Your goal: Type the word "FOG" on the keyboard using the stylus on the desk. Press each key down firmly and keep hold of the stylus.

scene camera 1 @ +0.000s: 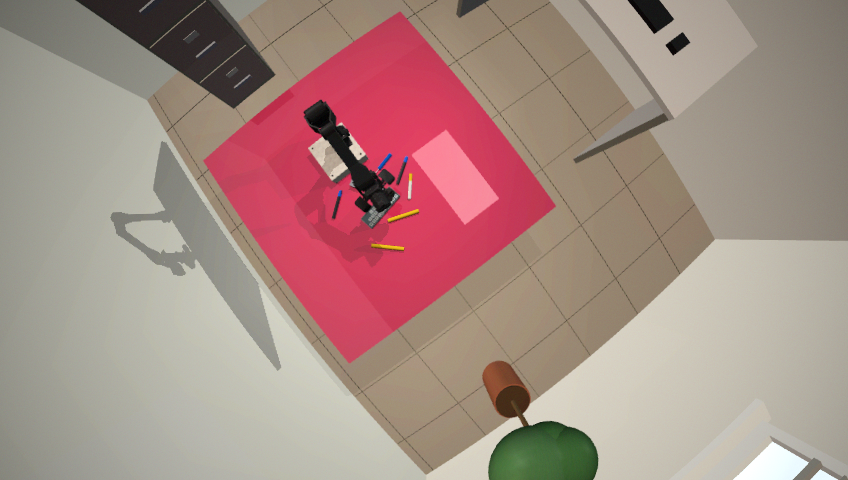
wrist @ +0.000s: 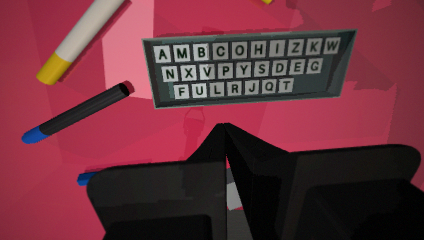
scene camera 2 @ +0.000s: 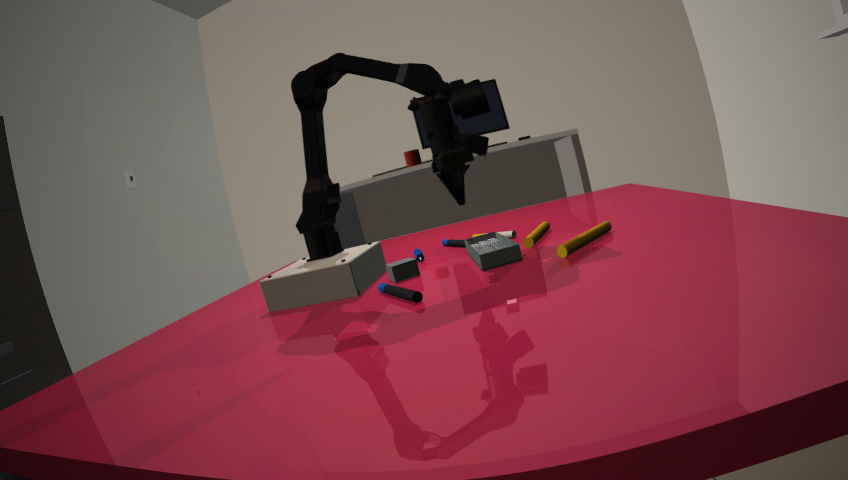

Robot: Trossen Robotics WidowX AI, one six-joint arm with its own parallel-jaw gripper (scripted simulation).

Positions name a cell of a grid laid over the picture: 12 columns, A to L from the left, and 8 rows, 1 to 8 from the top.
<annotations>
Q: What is the gripper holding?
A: Nothing.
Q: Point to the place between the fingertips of the gripper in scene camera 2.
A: G4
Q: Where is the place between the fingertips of the gripper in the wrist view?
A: G5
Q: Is the gripper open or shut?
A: Shut.
</annotations>
